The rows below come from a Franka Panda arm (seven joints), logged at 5 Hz.
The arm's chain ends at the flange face. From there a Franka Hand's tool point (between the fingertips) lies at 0.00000 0.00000 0.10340 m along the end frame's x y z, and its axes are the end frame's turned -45 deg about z.
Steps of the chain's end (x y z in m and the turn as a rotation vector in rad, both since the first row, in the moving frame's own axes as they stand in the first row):
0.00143, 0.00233, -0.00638, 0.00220, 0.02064, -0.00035
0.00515, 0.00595, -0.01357, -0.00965, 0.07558, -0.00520
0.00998, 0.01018, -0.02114, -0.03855, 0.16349, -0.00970
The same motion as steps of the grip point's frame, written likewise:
0.00103, 0.00401, -0.00640, -0.01304, 0.01615, -0.00035
0.00427, 0.01406, -0.01387, -0.06027, 0.04662, -0.00520
0.00902, 0.02891, -0.02260, -0.14286, 0.08835, -0.00970

